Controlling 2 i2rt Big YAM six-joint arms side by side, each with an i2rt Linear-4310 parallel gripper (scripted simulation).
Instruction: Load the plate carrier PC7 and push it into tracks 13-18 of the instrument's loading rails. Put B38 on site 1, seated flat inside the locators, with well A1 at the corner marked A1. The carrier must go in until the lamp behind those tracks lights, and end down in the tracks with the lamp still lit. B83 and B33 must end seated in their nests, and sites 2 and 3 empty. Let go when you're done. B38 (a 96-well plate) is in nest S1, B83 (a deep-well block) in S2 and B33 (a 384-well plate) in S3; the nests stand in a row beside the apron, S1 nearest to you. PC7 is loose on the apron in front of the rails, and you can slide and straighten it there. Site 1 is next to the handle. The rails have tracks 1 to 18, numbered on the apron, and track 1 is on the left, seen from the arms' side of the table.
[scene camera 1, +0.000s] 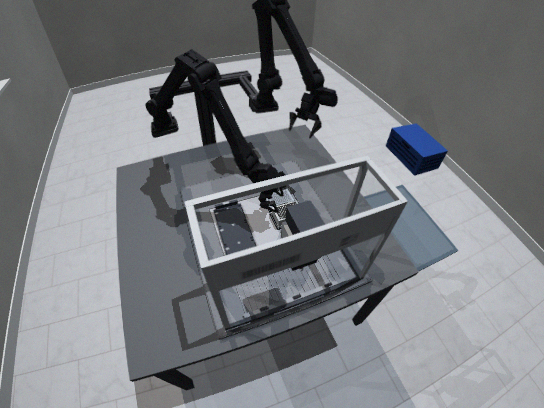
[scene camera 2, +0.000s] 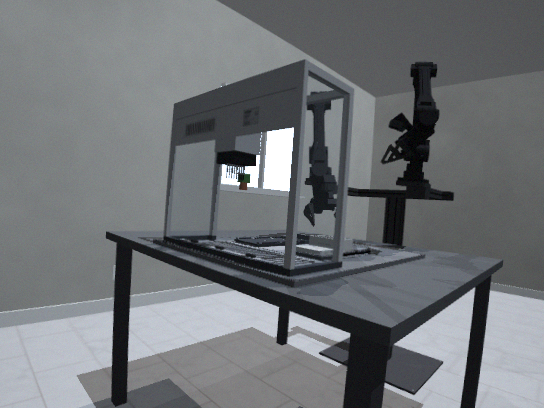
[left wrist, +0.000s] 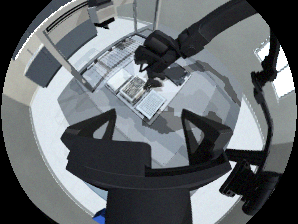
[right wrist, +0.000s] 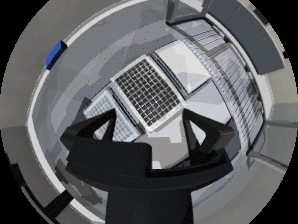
Observation:
In view: my left gripper (left wrist: 148, 112), my right gripper (right wrist: 149, 112) and a plate carrier PC7 (scene camera 1: 236, 235).

